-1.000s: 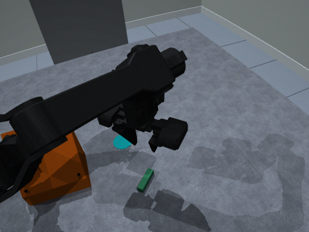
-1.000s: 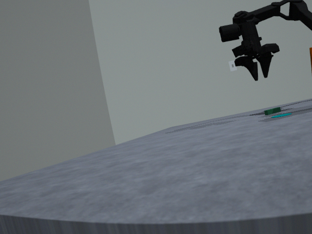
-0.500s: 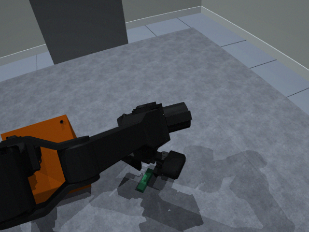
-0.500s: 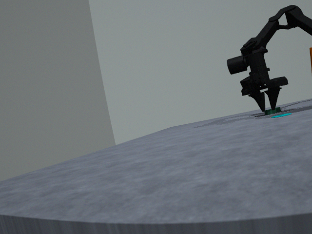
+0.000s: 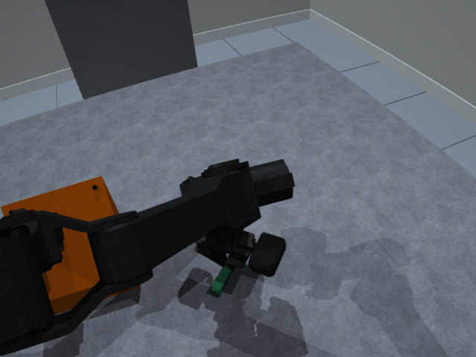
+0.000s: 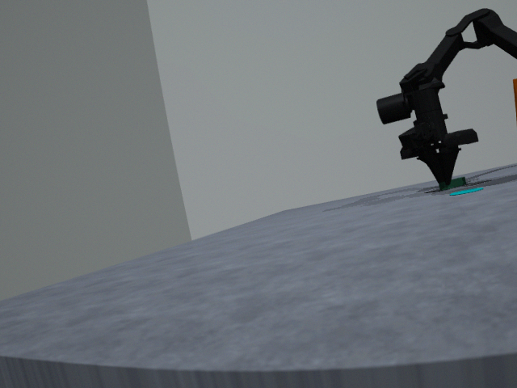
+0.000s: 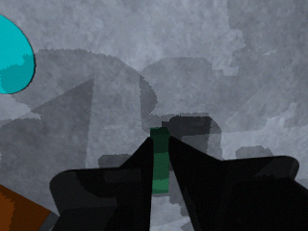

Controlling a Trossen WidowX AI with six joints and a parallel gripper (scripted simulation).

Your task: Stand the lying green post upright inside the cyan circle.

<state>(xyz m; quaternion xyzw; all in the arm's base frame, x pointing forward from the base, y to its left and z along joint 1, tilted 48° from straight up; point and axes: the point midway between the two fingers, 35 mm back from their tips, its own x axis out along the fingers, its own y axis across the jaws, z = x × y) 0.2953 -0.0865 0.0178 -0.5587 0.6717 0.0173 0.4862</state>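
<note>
My gripper tip is now 50 mm past the cyan circle, 140 mm to the right of it and 10 mm above it. The rest, counted from my gripper tip: green post (10 mm behind, 20 mm to the right).
</note>
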